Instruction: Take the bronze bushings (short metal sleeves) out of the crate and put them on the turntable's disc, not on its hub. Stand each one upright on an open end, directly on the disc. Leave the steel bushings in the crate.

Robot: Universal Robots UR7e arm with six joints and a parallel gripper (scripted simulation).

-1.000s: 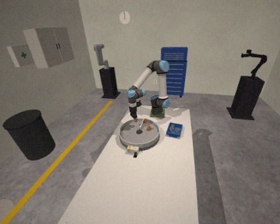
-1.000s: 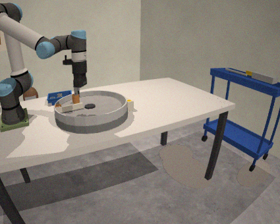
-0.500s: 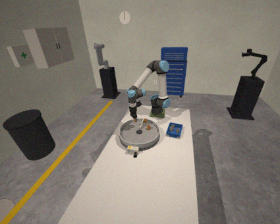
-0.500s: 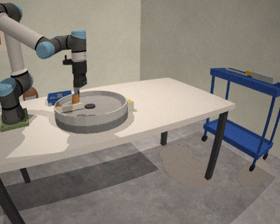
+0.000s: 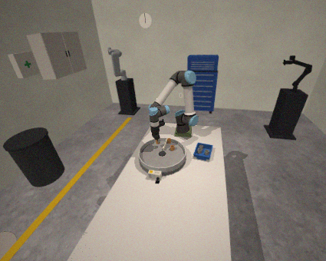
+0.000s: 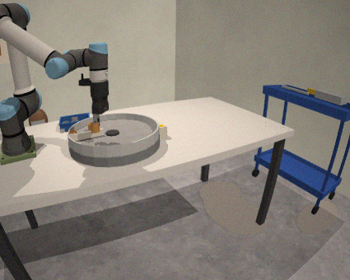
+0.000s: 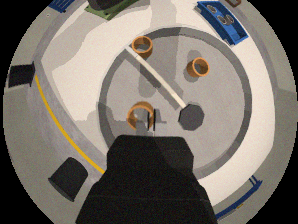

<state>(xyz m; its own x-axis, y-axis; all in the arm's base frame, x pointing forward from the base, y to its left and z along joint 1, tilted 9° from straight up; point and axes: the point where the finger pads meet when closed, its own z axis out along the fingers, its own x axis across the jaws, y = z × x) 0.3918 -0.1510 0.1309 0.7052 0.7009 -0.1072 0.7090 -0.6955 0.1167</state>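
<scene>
My hand is 80 mm short of the grey turntable, 50 mm to the right of it and 80 mm above it. Also, from my hand: blue crate 50 mm behind, 410 mm to the left, 110 mm below.
</scene>
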